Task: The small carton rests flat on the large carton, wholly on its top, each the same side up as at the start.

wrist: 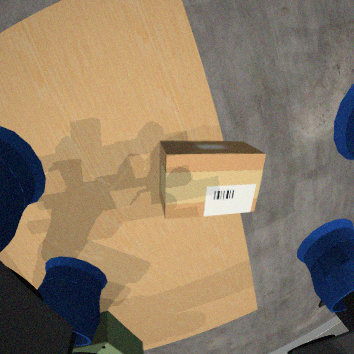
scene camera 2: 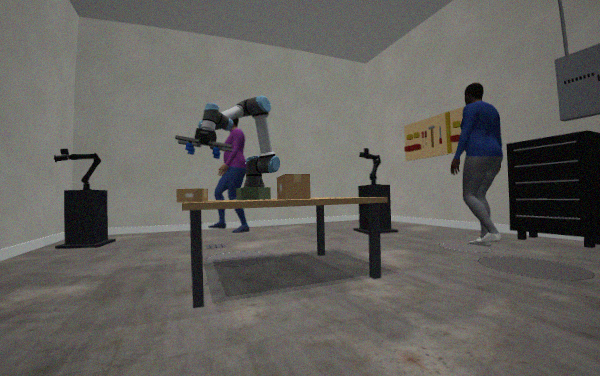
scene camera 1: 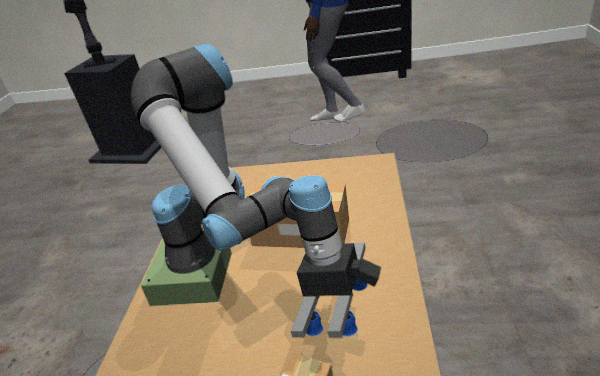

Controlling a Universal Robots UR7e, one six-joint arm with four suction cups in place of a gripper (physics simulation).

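Seen in the pictures: hand, tool point: [wrist: 197,218] [scene camera 2: 202,153]; arm's base, link origin: [scene camera 2: 254,187] [scene camera 1: 191,256].
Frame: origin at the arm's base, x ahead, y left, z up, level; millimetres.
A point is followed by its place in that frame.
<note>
The small carton [scene camera 1: 311,369] @[x 458, y -328, z -13 mm] [scene camera 2: 192,195] @[x 491, y -363, z -51 mm] [wrist: 212,175] @[x 457, y -367, z -13 mm] rests on the table at its near end, cut off by the lower border in scene camera 1. In the wrist view its top shows a pale tape band and a white barcode label. The large carton [scene camera 1: 264,238] @[x 184, y 156, z -51 mm] [scene camera 2: 293,186] @[x 444, y 214, z -9 mm] stands on the table beyond the green base, partly behind the arm in scene camera 1; it does not show in the wrist view. My gripper [scene camera 1: 332,306] @[x 535, y -300, z 173 mm] [scene camera 2: 203,150] @[x 535, y -300, z 173 mm] is open, with no carton on its blue cups. It hangs well above the table, between the cartons in scene camera 1 and above the small one in scene camera 2.
The wooden table [scene camera 1: 395,300] @[x 625, y -34, z -87 mm] [scene camera 2: 345,201] @[x 612, y 479, z -105 mm] [wrist: 125,60] @[x 628, y -281, z -87 mm] carries the arm's green base [scene camera 1: 182,292] @[x 14, y -113, z -38 mm] [scene camera 2: 253,193] @[x 96, y -11, z -43 mm] [wrist: 112,332] @[x 83, y -102, z -36 mm]. The small carton is close to a table edge. People, black pedestals with small arms and a black drawer cabinet [scene camera 2: 550,185] stand around on the floor.
</note>
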